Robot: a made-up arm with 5 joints. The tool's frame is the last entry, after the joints. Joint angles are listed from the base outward. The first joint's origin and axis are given. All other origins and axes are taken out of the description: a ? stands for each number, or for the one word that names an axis. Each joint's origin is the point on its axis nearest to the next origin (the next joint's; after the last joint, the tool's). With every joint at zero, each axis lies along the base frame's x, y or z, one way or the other. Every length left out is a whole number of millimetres.
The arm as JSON. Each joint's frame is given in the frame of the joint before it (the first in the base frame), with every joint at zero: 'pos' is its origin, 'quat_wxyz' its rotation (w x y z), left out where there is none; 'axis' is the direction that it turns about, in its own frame. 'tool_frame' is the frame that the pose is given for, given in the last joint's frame.
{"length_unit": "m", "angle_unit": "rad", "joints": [
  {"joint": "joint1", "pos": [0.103, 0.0, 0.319], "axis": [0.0, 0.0, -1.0]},
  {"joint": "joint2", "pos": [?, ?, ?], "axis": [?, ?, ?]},
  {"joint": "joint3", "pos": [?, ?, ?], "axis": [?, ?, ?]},
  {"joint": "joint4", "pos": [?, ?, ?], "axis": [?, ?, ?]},
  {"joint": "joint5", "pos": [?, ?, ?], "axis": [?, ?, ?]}
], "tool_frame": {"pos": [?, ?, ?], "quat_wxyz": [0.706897, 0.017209, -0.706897, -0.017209]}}
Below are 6 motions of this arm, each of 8 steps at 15 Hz.
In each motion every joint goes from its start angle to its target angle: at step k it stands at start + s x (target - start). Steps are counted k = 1, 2, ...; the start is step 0. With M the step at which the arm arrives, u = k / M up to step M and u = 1 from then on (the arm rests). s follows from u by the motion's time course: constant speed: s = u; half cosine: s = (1 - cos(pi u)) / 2; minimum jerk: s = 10 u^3 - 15 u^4 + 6 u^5.
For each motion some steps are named. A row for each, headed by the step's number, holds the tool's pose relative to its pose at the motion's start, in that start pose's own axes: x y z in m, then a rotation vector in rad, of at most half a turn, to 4 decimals.
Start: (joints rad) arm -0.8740 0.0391 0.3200 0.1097 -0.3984
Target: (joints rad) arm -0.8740 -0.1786 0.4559 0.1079 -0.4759
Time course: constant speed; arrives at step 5
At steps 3, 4, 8:
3: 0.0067 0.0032 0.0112 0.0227 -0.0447 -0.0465
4: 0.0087 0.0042 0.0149 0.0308 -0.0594 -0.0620
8: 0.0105 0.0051 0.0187 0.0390 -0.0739 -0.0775

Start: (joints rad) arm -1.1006 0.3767 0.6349 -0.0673 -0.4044
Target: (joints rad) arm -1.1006 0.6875 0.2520 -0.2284 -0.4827
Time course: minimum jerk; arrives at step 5
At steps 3, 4, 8:
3: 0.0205 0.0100 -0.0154 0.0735 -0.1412 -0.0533
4: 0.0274 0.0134 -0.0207 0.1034 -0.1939 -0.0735
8: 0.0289 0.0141 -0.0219 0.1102 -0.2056 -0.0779

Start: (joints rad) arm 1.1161 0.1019 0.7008 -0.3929 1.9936
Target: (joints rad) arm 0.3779 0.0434 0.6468 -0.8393 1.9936
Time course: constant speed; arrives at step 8
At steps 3, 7, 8:
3: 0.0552 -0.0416 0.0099 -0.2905 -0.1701 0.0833
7: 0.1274 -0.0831 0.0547 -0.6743 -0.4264 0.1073
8: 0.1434 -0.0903 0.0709 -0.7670 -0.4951 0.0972

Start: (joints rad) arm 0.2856 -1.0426 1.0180 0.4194 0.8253
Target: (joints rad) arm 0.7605 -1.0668 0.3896 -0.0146 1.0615
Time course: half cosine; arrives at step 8
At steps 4, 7, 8:
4: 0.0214 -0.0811 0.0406 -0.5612 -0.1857 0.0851
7: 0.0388 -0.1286 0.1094 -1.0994 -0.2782 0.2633
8: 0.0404 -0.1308 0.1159 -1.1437 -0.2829 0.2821

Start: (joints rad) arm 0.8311 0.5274 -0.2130 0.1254 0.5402
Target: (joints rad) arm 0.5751 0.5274 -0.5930 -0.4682 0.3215
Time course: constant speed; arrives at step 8
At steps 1, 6, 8:
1: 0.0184 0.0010 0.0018 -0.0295 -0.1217 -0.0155
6: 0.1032 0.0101 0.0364 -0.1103 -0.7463 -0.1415
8: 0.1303 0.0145 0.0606 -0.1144 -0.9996 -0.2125

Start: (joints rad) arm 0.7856 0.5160 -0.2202 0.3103 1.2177
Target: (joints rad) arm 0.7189 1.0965 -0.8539 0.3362 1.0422
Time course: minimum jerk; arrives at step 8
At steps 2, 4, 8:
2: 0.0018 0.0008 -0.0045 -0.0003 -0.0063 -0.0142
4: 0.0082 0.0063 -0.0207 -0.0004 -0.0307 -0.0689
8: 0.0146 0.0186 -0.0381 0.0019 -0.0617 -0.1382

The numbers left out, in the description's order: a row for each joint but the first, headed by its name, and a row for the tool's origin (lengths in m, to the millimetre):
joint2: xyz 0.045 -0.002 0.0, axis 0.0 1.0 0.0
joint3: xyz 0.019 0.0 0.077, axis 0.0 1.0 0.0
joint4: xyz 0.122 0.0 0.005, axis 0.0 1.0 0.0
joint5: xyz 0.083 0.0 0.0, axis -1.0 0.0 0.0
tool: xyz 0.0 0.0 0.0

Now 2 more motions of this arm.
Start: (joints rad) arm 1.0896 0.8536 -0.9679 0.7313 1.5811
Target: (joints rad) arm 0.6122 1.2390 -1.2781 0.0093 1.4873
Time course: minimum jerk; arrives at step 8
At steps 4, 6, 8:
4: 0.0765 -0.0068 -0.0046 -0.3078 -0.2347 0.0591
6: 0.1365 -0.0010 0.0098 -0.5356 -0.4552 0.0588
8: 0.1513 0.0022 0.0160 -0.5919 -0.5169 0.0516

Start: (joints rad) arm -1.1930 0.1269 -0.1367 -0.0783 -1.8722
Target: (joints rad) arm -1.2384 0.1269 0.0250 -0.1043 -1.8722
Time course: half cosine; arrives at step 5
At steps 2, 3, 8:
2: -0.0004 -0.0115 0.0005 -0.0494 -0.0014 -0.0010
3: -0.0008 -0.0218 0.0016 -0.0936 -0.0026 -0.0013
8: -0.0013 -0.0333 0.0033 -0.1430 -0.0039 -0.0009

